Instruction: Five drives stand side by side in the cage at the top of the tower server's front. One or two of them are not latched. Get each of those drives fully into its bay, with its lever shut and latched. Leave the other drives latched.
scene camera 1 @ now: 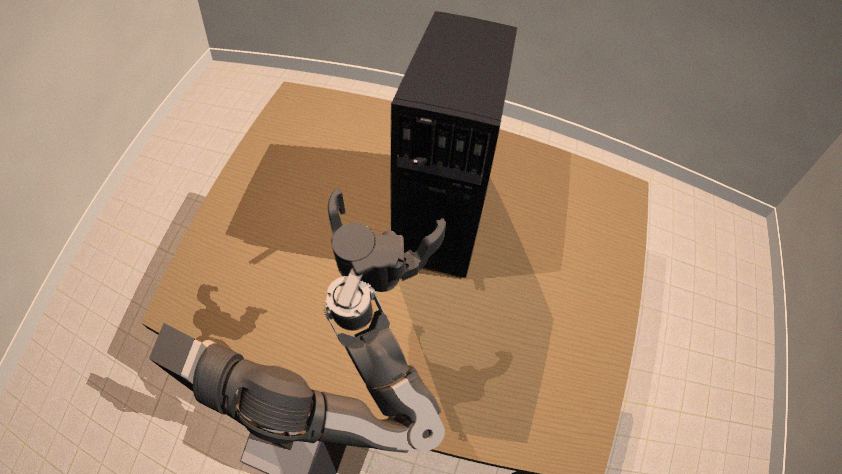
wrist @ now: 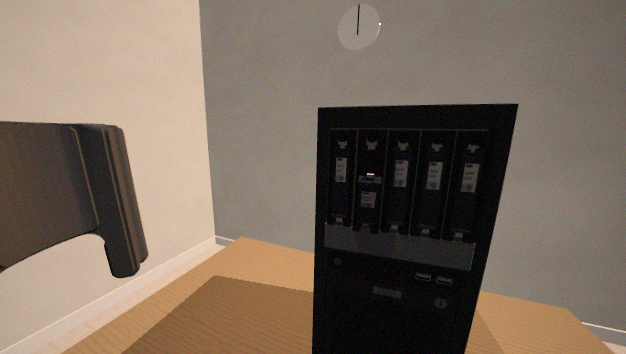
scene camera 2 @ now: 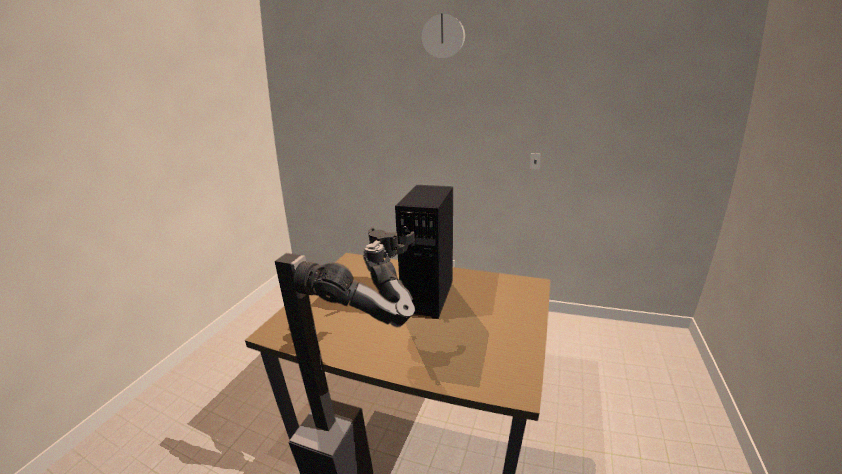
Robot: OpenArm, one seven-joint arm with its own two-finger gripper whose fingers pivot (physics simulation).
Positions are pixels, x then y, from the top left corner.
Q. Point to a black tower server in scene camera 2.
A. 426,271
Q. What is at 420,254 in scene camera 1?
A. The gripper.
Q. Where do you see a black tower server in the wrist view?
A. At 356,296
